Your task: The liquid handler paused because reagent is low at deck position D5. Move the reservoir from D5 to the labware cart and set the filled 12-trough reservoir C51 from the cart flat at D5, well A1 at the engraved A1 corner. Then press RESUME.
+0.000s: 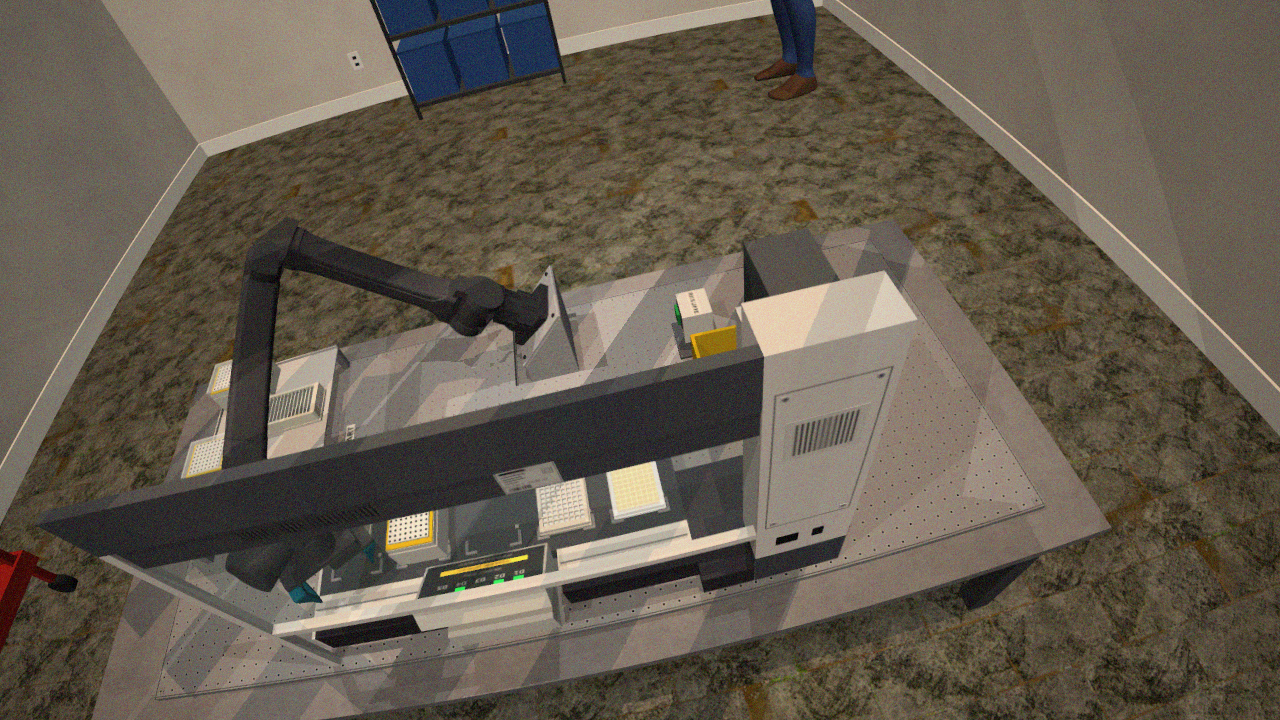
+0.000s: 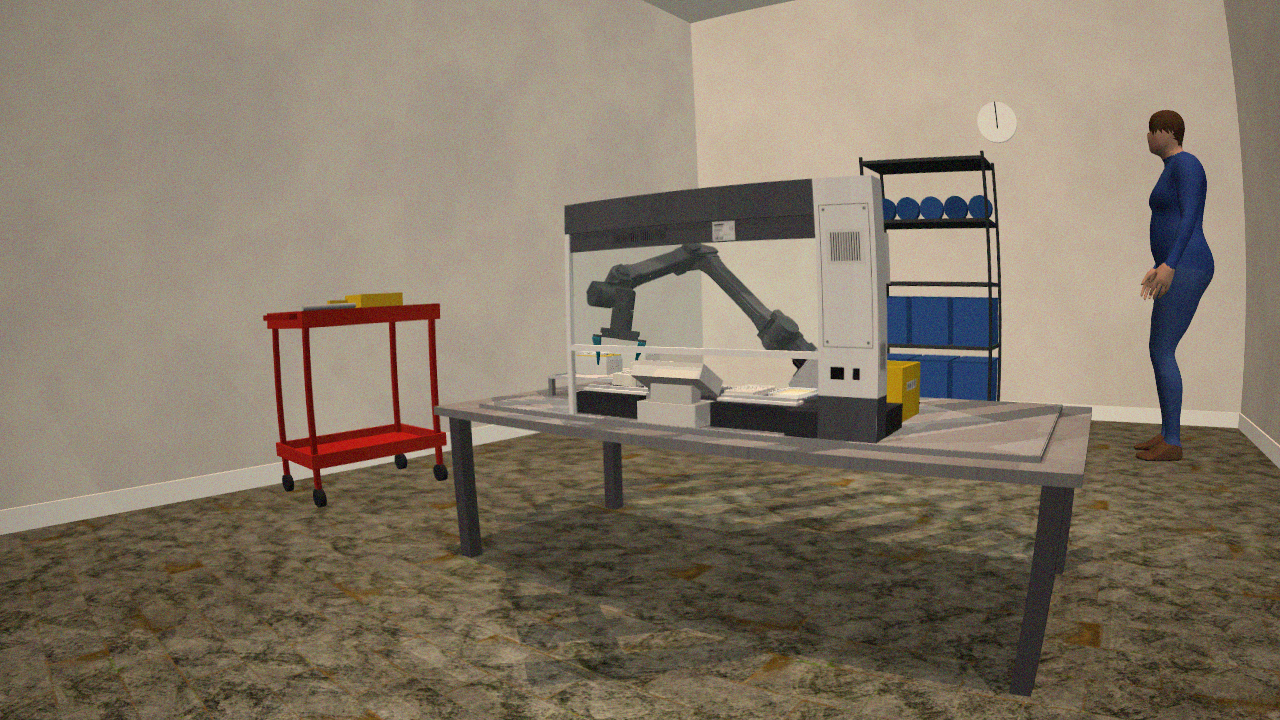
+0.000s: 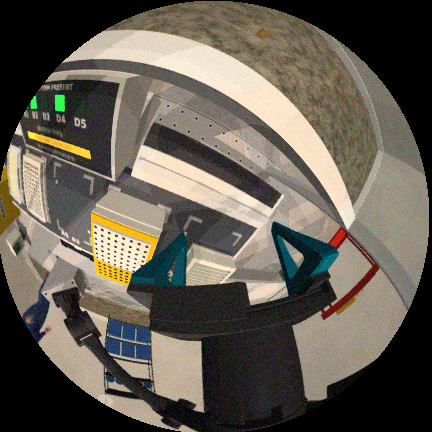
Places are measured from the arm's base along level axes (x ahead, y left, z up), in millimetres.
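Pixels of known places: gripper, fingertip midpoint: [image 1: 346,580] [image 2: 616,367] [image 3: 229,231]; arm's base, link origin: [image 1: 534,315] [image 2: 812,363] [image 3: 65,295].
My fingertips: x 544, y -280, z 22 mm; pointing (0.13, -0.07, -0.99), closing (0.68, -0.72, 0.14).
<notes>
For each thing: its top centre in the pictures, then the offset to it from my fingertips. Level surfaces: height alone.
- white slatted trough reservoir, top centre: [image 3: 199,285] [image 2: 638,370] 139 mm back, 56 mm right, 25 mm down
- slatted reservoir, top centre: [image 1: 289,404] 406 mm back, 258 mm right, 30 mm down
- deck, surface height: 63 mm down
- small box with a green button, top centre: [image 1: 693,302] 510 mm back, 607 mm left, 17 mm down
A white slatted trough reservoir [image 3: 207,269] lies at the rear edge of D5, off its corner marks, partly hidden by my gripper; its label is not readable. Another slatted reservoir [image 1: 297,405] sits on the white labware stand [image 1: 332,362] at the table's back left. My gripper [image 1: 338,569] [image 2: 619,354] [image 3: 229,231] is open and empty above the D5 end of the deck [image 3: 212,231], its teal fingers apart. The status screen [image 3: 102,122] [image 1: 537,562] shows D4 lit, D5 dark and a yellow bar. A small box with a green button [image 1: 693,311] stands behind the handler.
A yellow-edged tip rack [image 3: 122,242] [image 1: 410,530] stands at D4, close beside the gripper. The handler's dark top beam [image 1: 537,429] [image 2: 689,210] and front rail [image 2: 689,351] frame the deck. More tip racks [image 1: 204,454] stand at back left. A red cart [image 2: 353,314] stands beyond the table.
</notes>
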